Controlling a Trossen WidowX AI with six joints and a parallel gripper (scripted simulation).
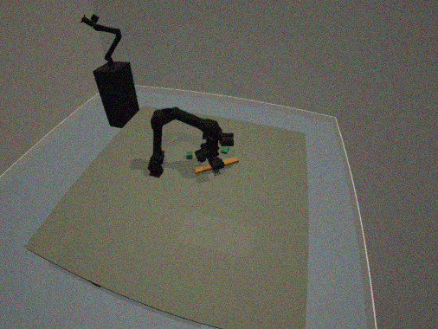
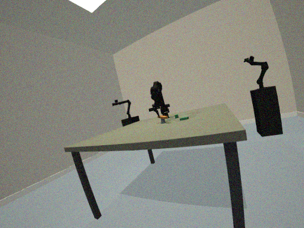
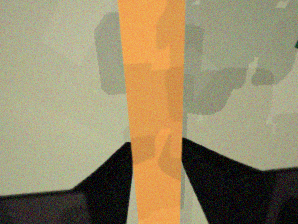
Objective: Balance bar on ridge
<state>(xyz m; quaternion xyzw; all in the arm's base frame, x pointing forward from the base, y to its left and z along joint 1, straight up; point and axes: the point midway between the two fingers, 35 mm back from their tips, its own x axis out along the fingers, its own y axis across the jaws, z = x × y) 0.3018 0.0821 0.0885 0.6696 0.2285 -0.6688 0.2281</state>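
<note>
Now: gripper tip 20 mm short of the orange bar and 20 mm to the right of it.
</note>
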